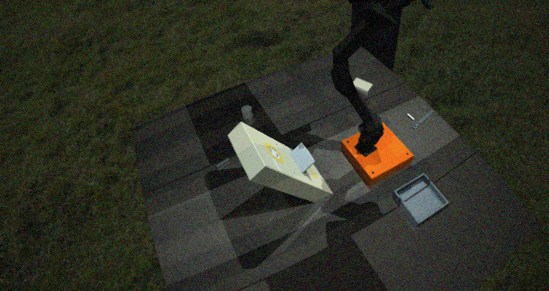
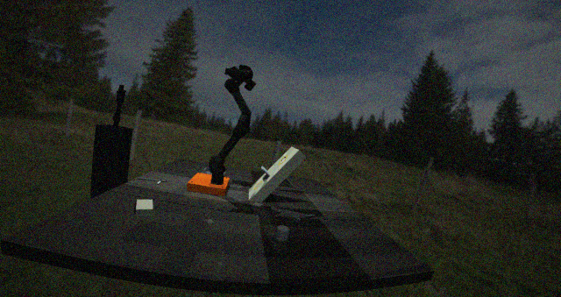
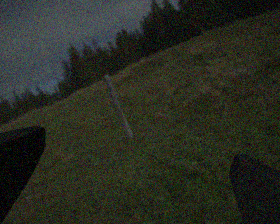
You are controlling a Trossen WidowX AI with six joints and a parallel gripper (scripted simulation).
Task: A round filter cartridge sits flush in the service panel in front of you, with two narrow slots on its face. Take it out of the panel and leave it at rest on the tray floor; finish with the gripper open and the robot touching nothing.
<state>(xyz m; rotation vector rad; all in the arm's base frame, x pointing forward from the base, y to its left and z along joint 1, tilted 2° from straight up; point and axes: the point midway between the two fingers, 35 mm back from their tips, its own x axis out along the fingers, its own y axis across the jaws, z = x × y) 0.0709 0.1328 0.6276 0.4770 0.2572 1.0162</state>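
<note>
My gripper tip is now 45 cm above the round filter cartridge, 28 cm short of it and 20 cm to the left of it. Round my gripper tip: service panel 53 cm below, 24 cm ahead, 19 cm to the right; grey tray 67 cm below, 14 cm to the left, 11 cm behind.
</note>
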